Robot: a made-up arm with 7 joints. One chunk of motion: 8 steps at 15 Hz.
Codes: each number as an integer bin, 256 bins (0 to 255) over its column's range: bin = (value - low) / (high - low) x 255, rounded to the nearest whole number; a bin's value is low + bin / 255 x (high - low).
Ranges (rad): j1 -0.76..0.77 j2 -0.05..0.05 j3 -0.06..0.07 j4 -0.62..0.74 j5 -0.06..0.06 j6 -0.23..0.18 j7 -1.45..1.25
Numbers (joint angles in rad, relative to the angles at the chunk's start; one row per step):
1: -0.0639 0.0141 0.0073 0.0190 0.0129 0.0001 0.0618
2: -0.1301 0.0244 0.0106 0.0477 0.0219 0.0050 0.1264
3: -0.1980 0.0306 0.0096 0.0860 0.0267 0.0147 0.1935
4: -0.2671 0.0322 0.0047 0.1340 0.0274 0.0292 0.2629
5: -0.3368 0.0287 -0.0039 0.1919 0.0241 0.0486 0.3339
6: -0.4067 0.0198 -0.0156 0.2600 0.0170 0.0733 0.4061
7: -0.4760 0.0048 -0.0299 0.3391 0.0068 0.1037 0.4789
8: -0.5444 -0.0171 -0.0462 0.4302 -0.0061 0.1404 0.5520
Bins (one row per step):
1: 116 163 132 120 155 143 143
2: 105 190 138 125 174 146 149
3: 94 206 137 132 184 152 155
4: 82 210 127 141 186 161 162
5: 71 201 110 152 179 173 168
6: 59 178 87 165 164 189 175
7: 47 140 59 180 142 208 182
8: 36 84 27 197 115 230 189

